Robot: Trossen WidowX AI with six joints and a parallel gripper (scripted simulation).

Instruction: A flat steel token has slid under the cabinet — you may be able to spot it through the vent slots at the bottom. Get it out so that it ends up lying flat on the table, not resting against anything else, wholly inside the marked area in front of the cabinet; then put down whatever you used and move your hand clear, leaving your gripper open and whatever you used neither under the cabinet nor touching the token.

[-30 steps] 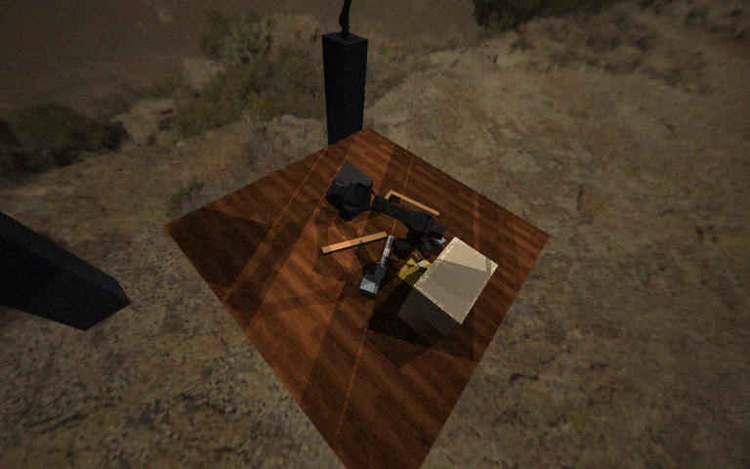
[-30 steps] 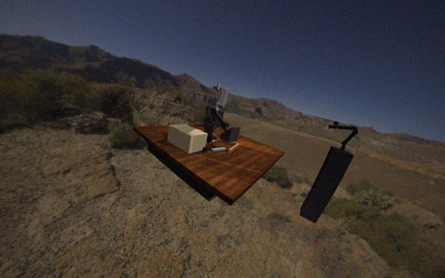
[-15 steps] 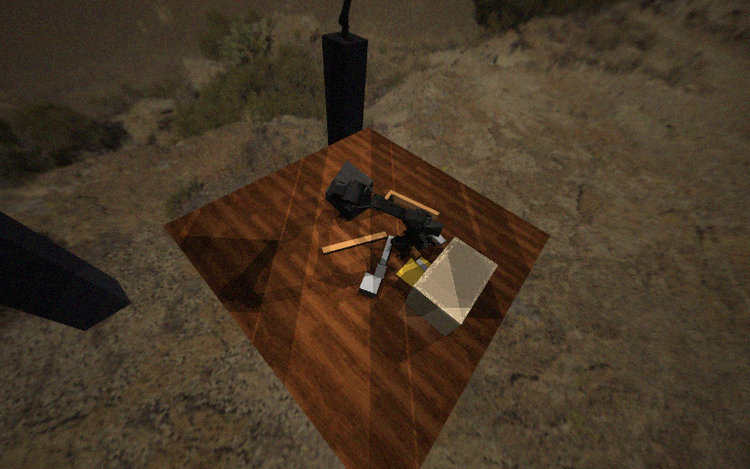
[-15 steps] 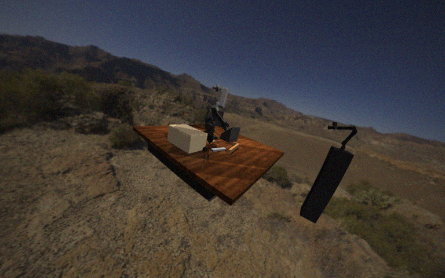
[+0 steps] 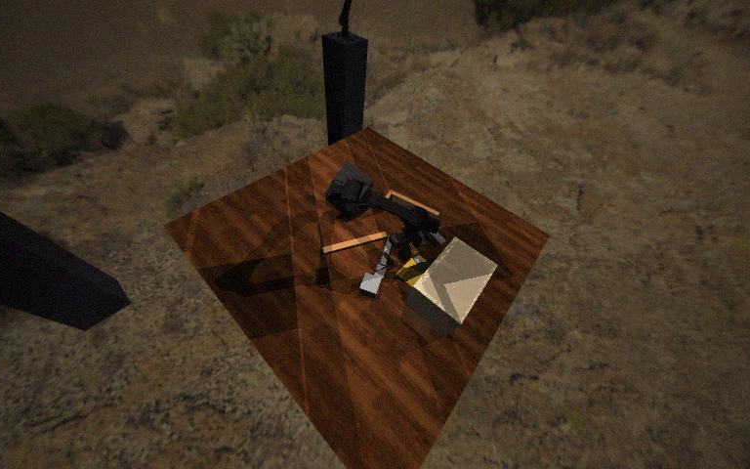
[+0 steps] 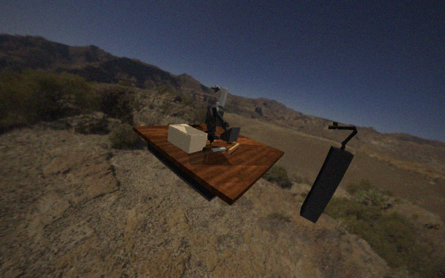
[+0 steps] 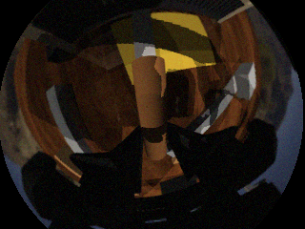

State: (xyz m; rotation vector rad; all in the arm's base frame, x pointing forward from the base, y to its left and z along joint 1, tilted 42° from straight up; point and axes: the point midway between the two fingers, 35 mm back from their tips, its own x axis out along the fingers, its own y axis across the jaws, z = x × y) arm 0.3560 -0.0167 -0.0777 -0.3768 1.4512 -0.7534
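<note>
Now: the grey scraper 20 mm behind my gripper tip and 130 mm to the right of it. Also, from my gripper tip: wooden stick 170 mm behind, 150 mm to the right; grey block 20 mm ahead, 260 mm to the right, 10 mm above; grey bar 50 mm ahead, 150 mm to the left.
</note>
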